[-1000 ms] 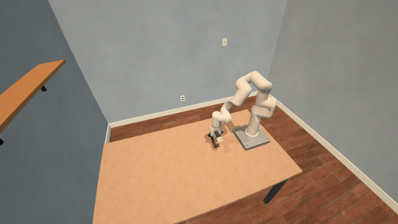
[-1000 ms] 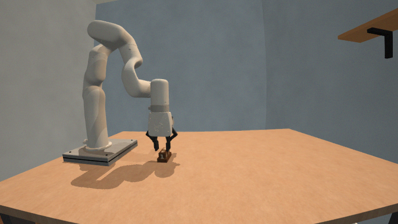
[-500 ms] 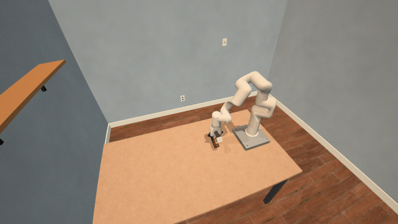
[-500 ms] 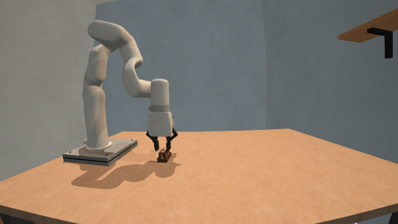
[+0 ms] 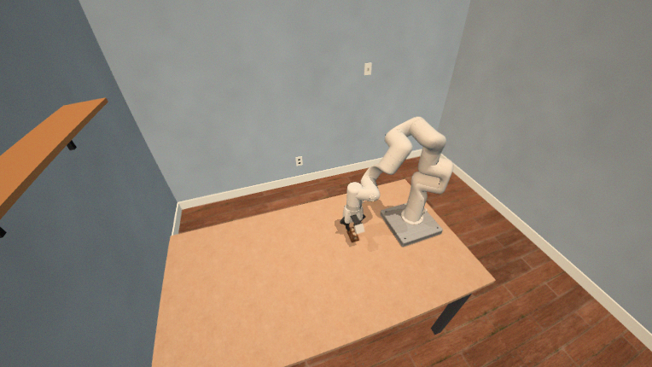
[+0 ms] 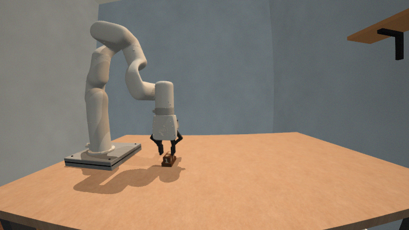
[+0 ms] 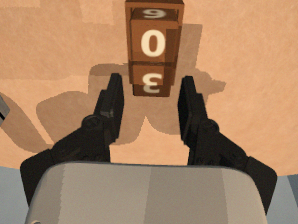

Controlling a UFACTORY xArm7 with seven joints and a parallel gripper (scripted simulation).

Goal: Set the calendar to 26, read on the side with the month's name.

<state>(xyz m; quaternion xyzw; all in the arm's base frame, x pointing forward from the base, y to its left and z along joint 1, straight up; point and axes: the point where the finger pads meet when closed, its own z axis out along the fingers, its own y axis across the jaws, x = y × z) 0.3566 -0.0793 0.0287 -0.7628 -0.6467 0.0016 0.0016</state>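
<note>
The brown cube lies 1 cm ahead of my hand, 3 cm to the left of it and 4 cm below it. From my hand the other things lie so: brown tray (2 cm to the left, 6 cm below).
</note>
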